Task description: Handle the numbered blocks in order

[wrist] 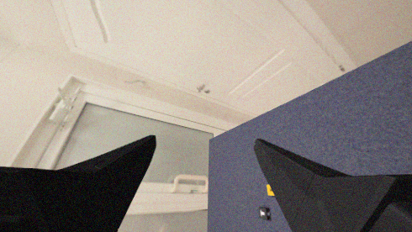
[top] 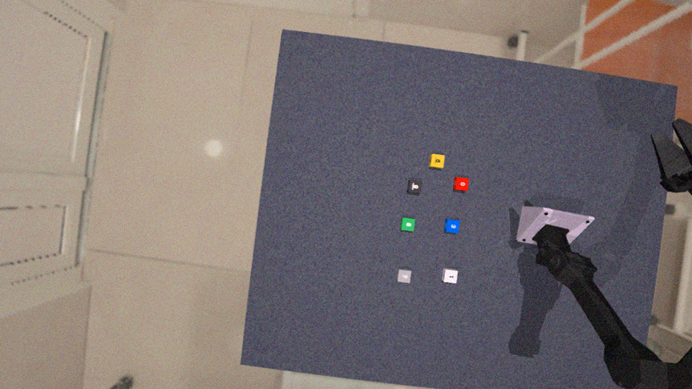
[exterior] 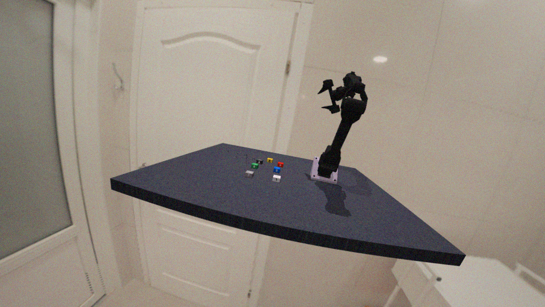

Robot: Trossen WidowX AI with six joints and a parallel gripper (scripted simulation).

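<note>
Now: the red block 15 cm ahead of my gripper tip, 11 cm to the left of it and 41 cm below it. The rest, counted from my gripper tip: blue block (15 cm ahead, 22 cm to the left, 41 cm below); then yellow block (23 cm ahead, 7 cm to the left, 41 cm below); then black block (27 cm ahead, 14 cm to the left, 41 cm below).
</note>
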